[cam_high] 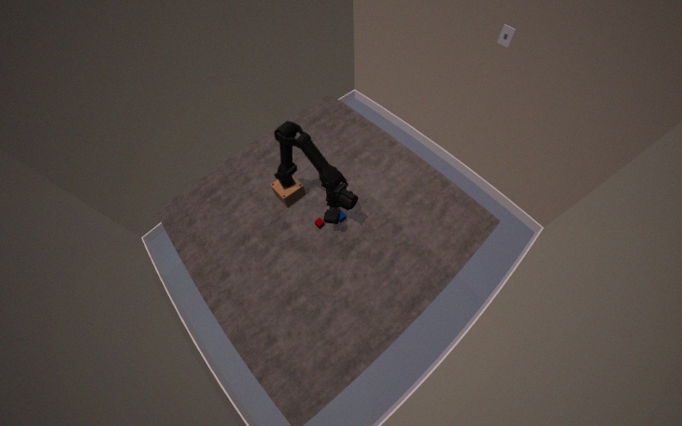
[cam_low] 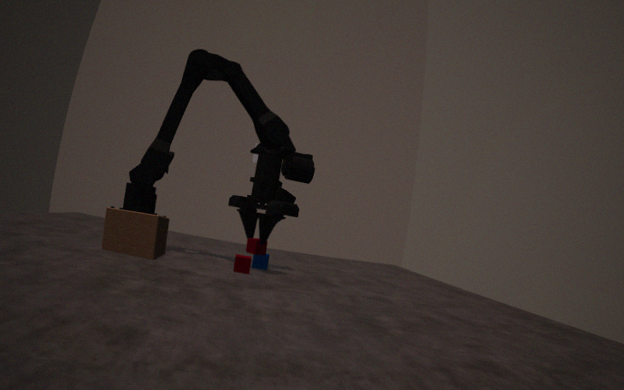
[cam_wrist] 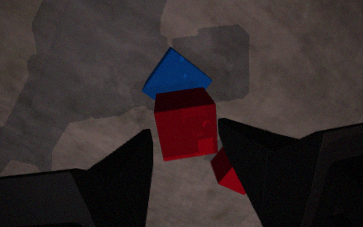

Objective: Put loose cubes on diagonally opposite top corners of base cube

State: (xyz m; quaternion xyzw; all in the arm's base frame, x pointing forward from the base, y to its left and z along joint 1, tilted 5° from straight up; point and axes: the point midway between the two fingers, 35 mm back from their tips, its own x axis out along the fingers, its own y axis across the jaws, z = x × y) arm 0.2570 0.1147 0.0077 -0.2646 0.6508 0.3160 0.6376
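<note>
My gripper tip is 40 mm above the blue cube, 20 mm to the right of it and 20 mm short of it.
</note>
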